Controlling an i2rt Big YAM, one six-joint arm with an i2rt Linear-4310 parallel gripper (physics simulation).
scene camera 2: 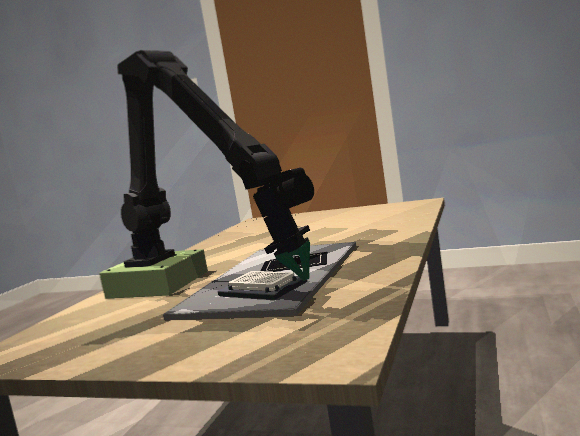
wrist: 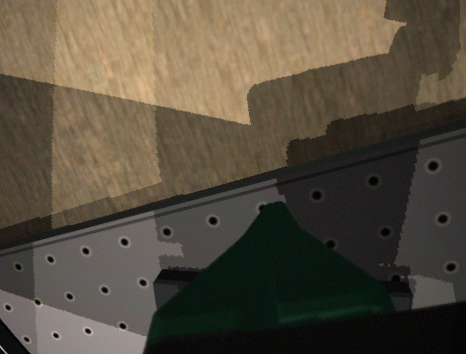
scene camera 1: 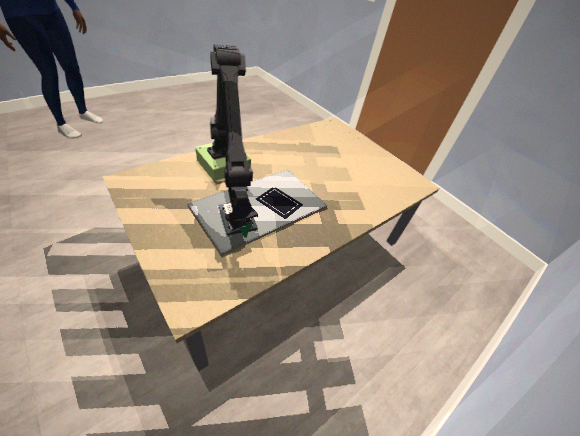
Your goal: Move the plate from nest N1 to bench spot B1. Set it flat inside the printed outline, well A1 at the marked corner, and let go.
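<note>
The white well plate lies flat in its dark nest N1 on the grey perforated board. In scene camera 1 the arm hides most of the plate. My gripper has green fingers that are pressed together into one point. It is shut just off the plate's near right end, tips down at the board, with nothing between them. Bench spot B1 is a dark rectangle with a dashed outline, farther along the board, and it is bare.
The board lies on a wooden table. The arm's green base stands behind the board. A brown door panel stands beyond the table. A person stands far off at the left.
</note>
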